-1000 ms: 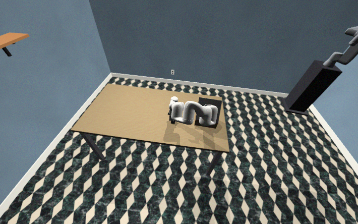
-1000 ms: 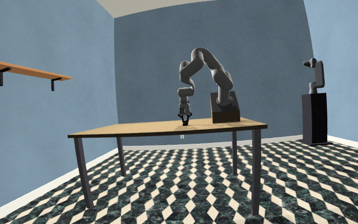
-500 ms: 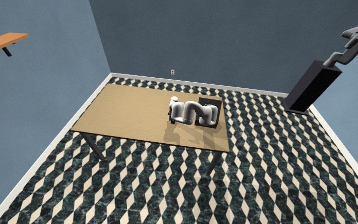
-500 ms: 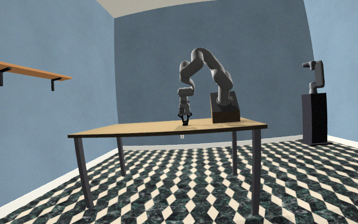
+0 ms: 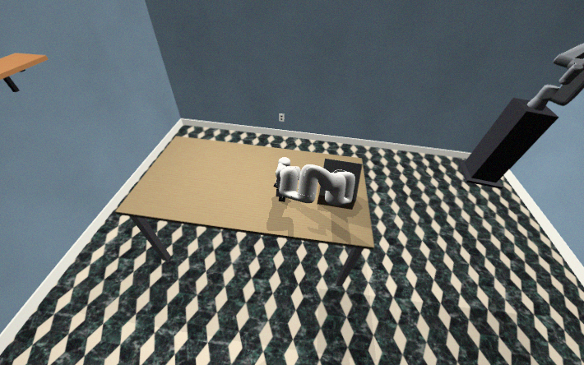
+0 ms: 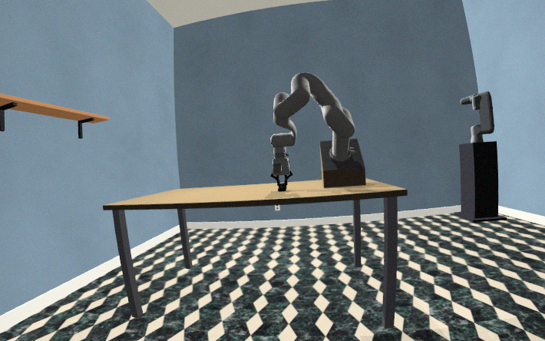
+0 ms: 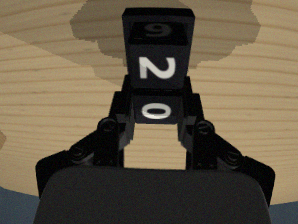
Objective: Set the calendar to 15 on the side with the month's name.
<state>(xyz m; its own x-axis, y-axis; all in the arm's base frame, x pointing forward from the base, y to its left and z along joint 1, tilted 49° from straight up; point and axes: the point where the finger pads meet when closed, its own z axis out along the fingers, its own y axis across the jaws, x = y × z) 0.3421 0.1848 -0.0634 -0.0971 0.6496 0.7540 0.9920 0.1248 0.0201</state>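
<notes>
Right now the black digit cube is 1 cm below my hand. Also, from my hand: black cube 3 cm to the left, 1 cm below.
</notes>
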